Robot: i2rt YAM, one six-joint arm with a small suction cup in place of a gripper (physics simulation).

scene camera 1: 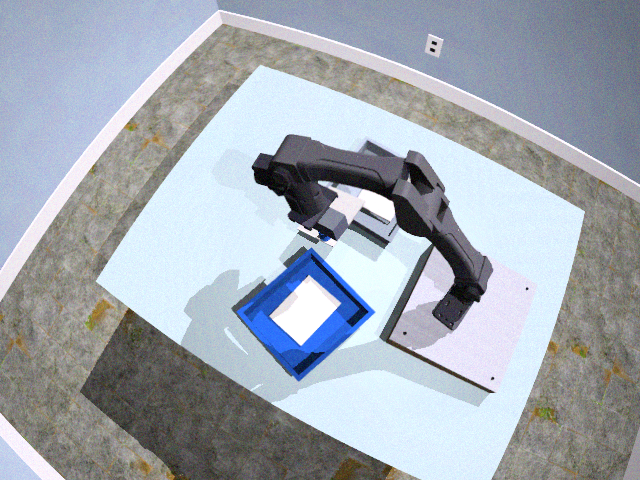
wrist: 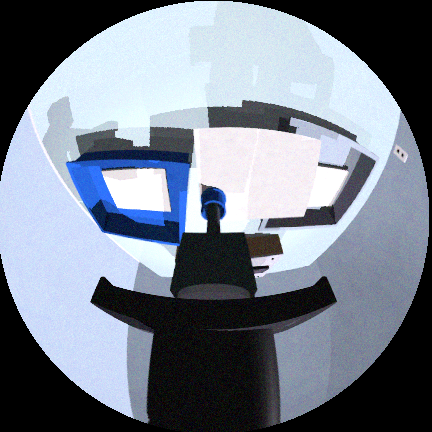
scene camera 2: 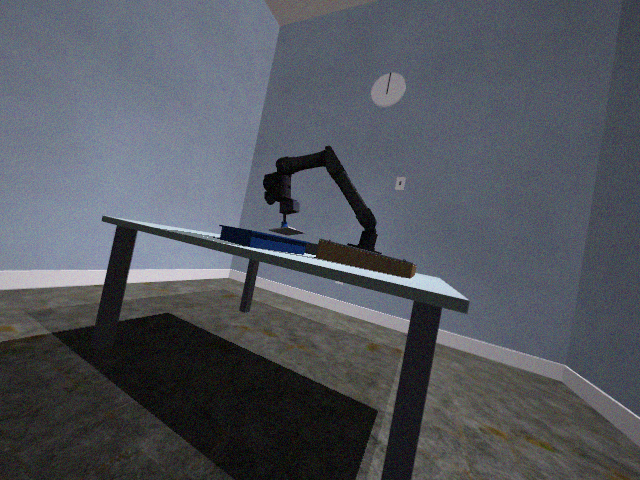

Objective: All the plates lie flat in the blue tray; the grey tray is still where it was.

Note:
I see my suction cup (scene camera 1: 331, 224), a blue tray (scene camera 1: 299, 360) and a grey tray (scene camera 1: 385, 231).
The blue tray also shows in the wrist view (wrist: 166, 227) and in scene camera 2 (scene camera 2: 245, 237). The grey tray also shows in the wrist view (wrist: 336, 150). My suction cup is seen too in the wrist view (wrist: 211, 194).

